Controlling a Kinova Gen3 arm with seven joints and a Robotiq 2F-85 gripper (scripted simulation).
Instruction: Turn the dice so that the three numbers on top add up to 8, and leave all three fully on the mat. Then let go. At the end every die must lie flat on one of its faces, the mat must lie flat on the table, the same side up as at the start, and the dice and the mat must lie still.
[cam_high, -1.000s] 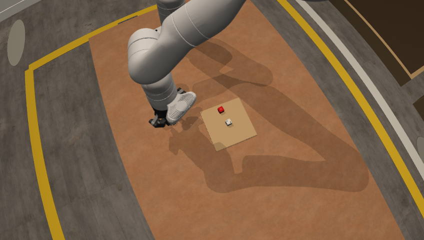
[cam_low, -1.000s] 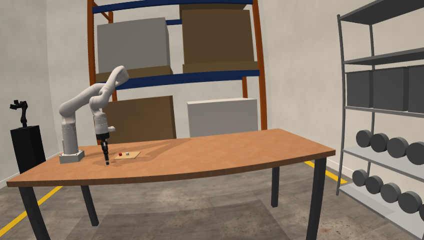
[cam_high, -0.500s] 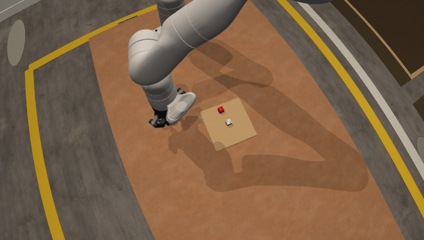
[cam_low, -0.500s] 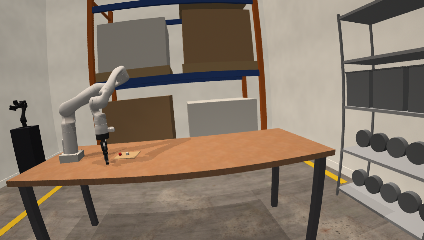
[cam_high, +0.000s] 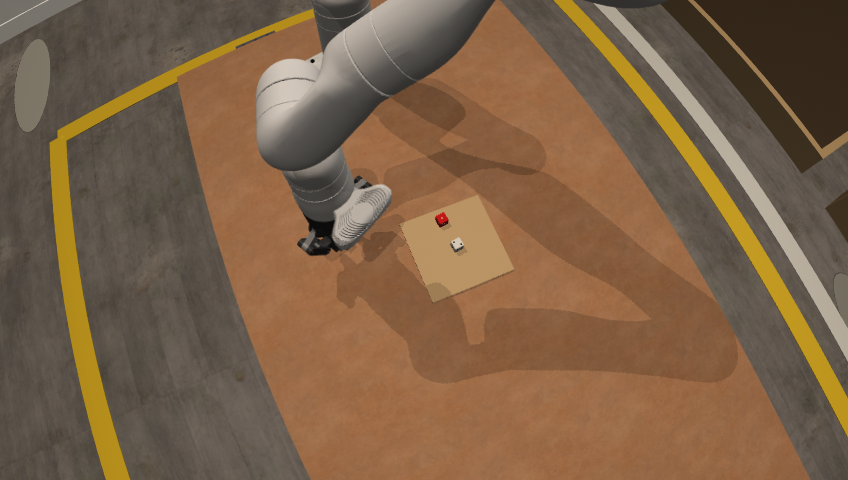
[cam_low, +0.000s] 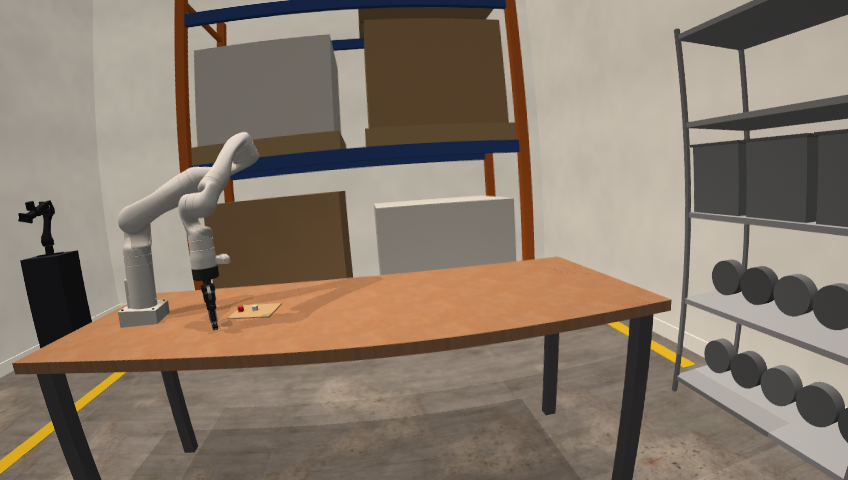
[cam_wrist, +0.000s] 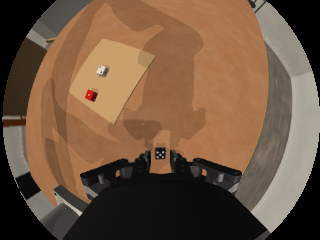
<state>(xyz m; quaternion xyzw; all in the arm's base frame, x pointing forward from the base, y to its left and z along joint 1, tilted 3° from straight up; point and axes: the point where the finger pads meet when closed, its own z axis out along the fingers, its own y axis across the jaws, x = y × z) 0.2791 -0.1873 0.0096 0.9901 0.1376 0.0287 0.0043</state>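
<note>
Right now the black die is 3 cm below my hand. Round my hand: red die 14 cm to the left, 6 cm ahead, 3 cm below; tan mat 14 cm to the left, 11 cm ahead, 4 cm below; white die 14 cm to the left, 11 cm ahead, 3 cm below.
</note>
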